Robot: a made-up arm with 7 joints. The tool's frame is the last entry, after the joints. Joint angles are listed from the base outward.
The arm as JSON. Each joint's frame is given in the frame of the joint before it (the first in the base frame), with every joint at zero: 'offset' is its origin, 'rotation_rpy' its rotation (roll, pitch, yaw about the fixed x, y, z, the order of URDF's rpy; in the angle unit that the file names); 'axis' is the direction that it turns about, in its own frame. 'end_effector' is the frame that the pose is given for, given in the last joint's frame.
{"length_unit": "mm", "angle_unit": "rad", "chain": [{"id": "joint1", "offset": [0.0, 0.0, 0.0], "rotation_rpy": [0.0, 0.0, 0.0], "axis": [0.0, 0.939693, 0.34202]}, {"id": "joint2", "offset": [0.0, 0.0, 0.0], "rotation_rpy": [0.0, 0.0, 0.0], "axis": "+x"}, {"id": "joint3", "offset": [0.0, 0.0, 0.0], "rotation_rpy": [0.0, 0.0, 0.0], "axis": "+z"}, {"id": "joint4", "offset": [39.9, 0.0, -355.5], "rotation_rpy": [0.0, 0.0, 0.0], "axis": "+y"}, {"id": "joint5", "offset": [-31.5, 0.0, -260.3], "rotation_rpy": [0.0, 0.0, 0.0], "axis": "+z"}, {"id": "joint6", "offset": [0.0, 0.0, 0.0], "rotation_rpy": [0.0, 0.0, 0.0], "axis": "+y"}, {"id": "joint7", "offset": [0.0, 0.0, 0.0], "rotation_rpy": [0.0, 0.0, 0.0], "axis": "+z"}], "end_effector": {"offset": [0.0, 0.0, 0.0], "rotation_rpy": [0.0, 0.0, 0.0]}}
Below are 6 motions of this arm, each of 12 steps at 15 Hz.
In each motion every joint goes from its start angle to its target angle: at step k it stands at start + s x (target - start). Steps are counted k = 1, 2, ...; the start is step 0. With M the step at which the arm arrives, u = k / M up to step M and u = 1 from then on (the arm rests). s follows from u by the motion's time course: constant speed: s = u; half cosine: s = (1 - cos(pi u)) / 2; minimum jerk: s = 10 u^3 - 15 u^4 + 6 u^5.
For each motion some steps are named. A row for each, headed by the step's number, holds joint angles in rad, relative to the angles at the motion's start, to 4 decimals.
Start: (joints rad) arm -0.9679 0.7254 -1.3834 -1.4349 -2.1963 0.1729 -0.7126
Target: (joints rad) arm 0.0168 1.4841 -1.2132 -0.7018 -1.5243 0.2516 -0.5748
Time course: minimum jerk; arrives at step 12
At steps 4, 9, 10, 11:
4: 0.2067 0.1592 0.0357 0.1539 0.1410 0.0165 0.0289
9: 0.8828 0.6802 0.1526 0.6572 0.6024 0.0706 0.1235
10: 0.9497 0.7318 0.1642 0.7071 0.6481 0.0759 0.1329
11: 0.9797 0.7548 0.1693 0.7294 0.6686 0.0783 0.1371

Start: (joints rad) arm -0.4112 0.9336 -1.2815 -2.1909 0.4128 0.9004 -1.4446
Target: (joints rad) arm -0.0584 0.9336 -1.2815 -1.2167 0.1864 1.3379 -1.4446
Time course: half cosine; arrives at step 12
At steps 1, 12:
1: 0.0060 0.0000 0.0000 0.0166 -0.0039 0.0075 0.0000
12: 0.3528 0.0000 0.0000 0.9742 -0.2264 0.4375 0.0000

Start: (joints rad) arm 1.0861 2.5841 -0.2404 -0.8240 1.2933 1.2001 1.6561
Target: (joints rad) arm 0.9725 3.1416 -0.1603 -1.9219 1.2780 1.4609 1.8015
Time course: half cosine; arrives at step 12
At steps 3, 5, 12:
3: -0.0166 0.0816 0.0117 -0.1608 -0.0022 0.0382 0.0213
5: -0.0421 0.2066 0.0297 -0.4069 -0.0057 0.0966 0.0539
12: -0.1136 0.5575 0.0801 -1.0979 -0.0153 0.2608 0.1454

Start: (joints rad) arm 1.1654 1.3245 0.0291 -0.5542 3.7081 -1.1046 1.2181
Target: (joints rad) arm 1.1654 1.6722 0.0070 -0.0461 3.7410 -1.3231 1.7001
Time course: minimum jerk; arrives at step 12
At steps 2, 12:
2: 0.0000 0.0123 -0.0008 0.0180 0.0012 -0.0078 0.0171
12: 0.0000 0.3477 -0.0221 0.5081 0.0329 -0.2185 0.4820

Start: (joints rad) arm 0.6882 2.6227 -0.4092 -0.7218 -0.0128 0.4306 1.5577
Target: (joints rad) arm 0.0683 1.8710 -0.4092 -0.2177 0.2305 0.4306 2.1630
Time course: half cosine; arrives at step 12
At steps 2, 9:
2: -0.0415 -0.0504 0.0000 0.0338 0.0163 0.0000 0.0405
9: -0.5291 -0.6416 0.0000 0.4303 0.2077 0.0000 0.5167

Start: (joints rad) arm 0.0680 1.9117 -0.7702 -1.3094 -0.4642 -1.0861 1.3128
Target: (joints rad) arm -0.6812 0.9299 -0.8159 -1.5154 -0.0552 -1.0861 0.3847
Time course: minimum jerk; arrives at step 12
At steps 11, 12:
11: -0.7454 -0.9768 -0.0455 -0.2050 0.4069 0.0000 -0.9234
12: -0.7492 -0.9818 -0.0457 -0.2060 0.4090 0.0000 -0.9281

